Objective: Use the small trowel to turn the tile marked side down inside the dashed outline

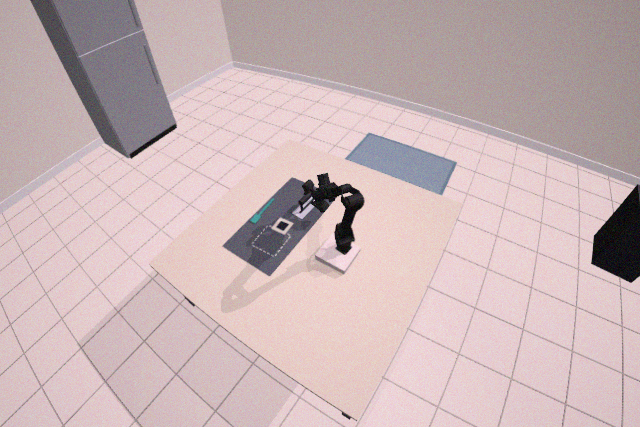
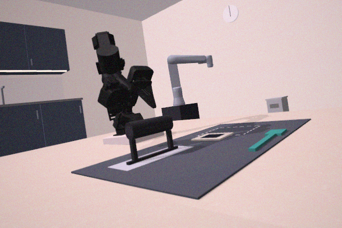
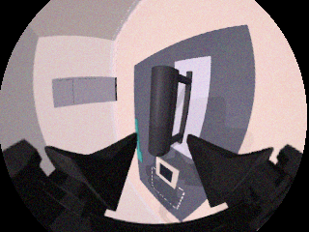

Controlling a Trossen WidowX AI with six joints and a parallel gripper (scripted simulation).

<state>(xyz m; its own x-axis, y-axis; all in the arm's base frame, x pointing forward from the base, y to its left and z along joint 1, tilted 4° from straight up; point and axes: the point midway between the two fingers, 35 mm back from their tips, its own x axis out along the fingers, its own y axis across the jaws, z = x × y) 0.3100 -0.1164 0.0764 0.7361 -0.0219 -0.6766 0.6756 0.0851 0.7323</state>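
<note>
Now: gripper tip 20 mm short of the trowel and 50 mm above it. The rest, counted from my gripper tip: teal t-shaped tool 200 mm ahead, 190 mm to the left, 80 mm below; dark mat 70 mm ahead, 160 mm to the left, 110 mm below; white tile 30 mm ahead, 190 mm to the left, 80 mm below.
</note>
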